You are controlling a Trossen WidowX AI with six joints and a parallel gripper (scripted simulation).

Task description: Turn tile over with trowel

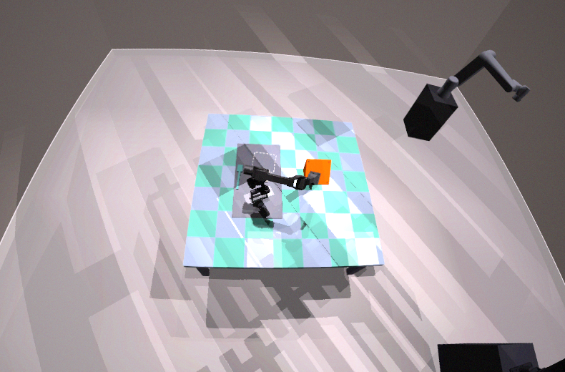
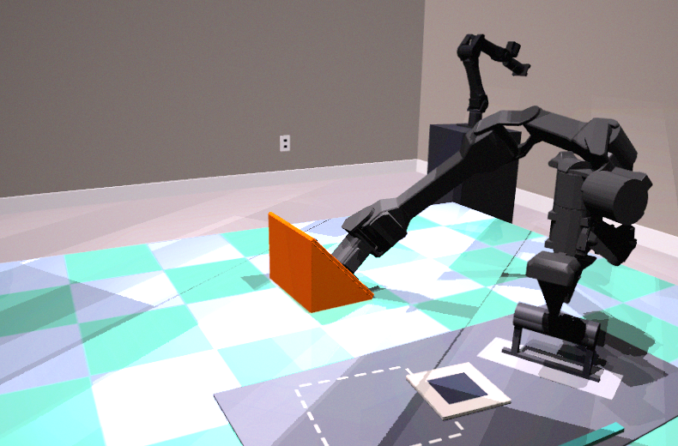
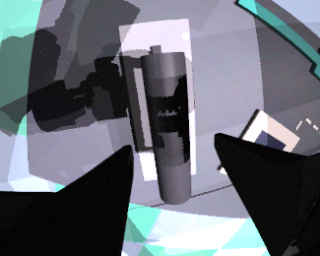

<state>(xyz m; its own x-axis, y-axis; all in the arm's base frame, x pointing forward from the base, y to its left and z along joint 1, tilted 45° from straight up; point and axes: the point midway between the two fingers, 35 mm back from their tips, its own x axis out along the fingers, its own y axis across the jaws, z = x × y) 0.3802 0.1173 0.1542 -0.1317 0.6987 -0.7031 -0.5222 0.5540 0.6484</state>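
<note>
My gripper tip is now 14 cm to the left of the grey mat, 11 cm above it and 2 cm short of it. From my gripper tip the other things lie so: tile 17 cm to the right, 9 cm below; cyan trowel 16 cm ahead, 15 cm to the right, 9 cm below.
</note>
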